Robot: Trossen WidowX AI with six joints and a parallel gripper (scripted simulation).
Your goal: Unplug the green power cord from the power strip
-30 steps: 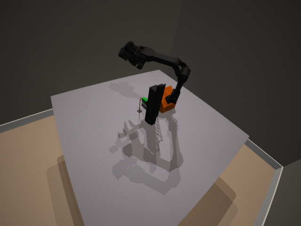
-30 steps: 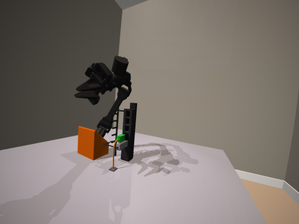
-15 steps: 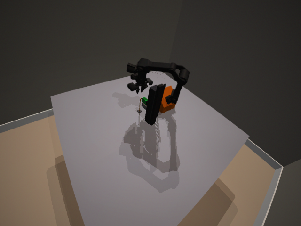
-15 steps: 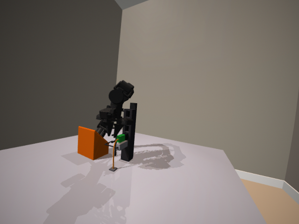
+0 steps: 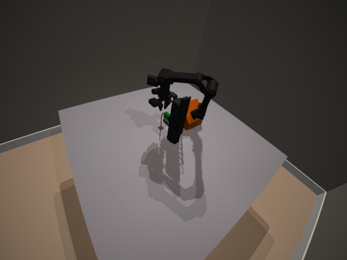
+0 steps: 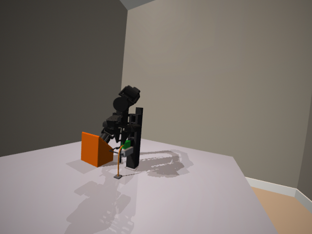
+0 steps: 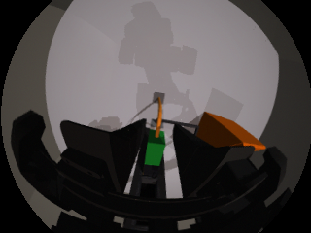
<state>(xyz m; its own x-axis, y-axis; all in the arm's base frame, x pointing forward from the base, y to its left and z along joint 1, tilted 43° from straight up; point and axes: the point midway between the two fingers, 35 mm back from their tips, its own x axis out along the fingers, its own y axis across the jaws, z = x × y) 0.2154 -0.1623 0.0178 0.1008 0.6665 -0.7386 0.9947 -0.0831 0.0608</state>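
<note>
Now: gripper tip 7 cm to the right of the green plug and 1 cm above it. Also, from my gripper tip: grey anchor: 17 cm below; then post: 17 cm to the left, 1 cm above.
</note>
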